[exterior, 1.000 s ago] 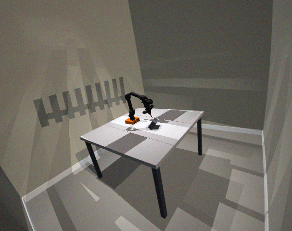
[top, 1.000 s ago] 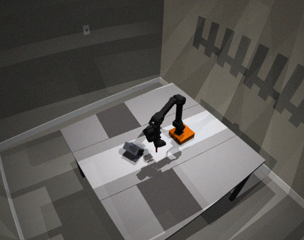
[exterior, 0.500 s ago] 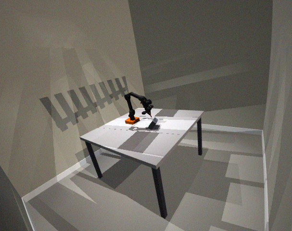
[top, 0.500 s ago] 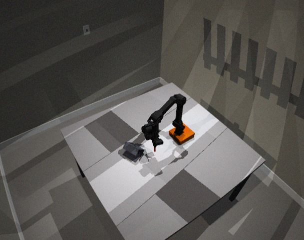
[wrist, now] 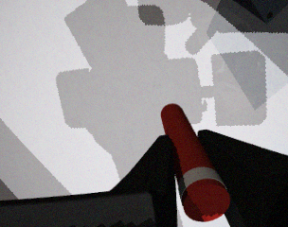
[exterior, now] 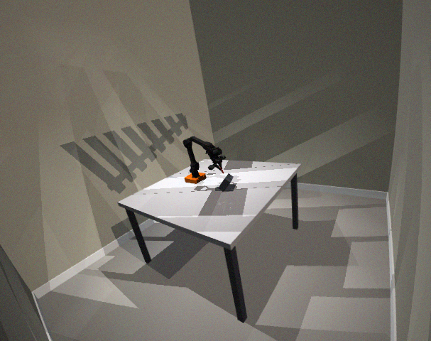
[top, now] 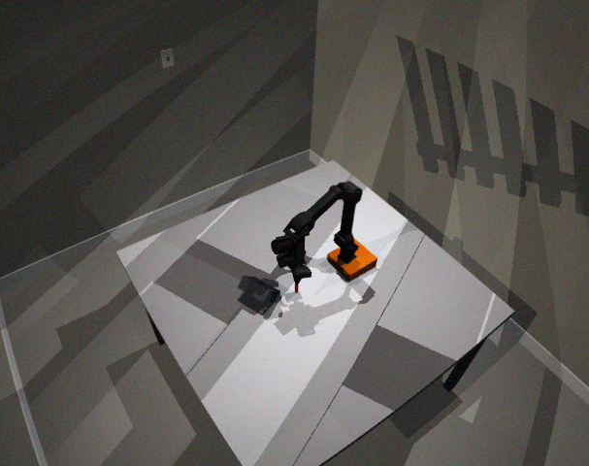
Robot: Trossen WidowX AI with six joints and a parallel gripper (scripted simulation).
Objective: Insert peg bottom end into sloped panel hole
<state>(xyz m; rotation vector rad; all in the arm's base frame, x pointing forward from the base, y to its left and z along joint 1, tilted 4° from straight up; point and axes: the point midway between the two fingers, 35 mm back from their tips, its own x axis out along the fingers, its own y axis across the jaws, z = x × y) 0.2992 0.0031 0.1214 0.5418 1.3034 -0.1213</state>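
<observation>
The grey sloped panel lies 10 cm ahead of my gripper tip, 12 cm to the right of it and 7 cm below it. Also, from my gripper tip: red peg (2 cm above).
</observation>
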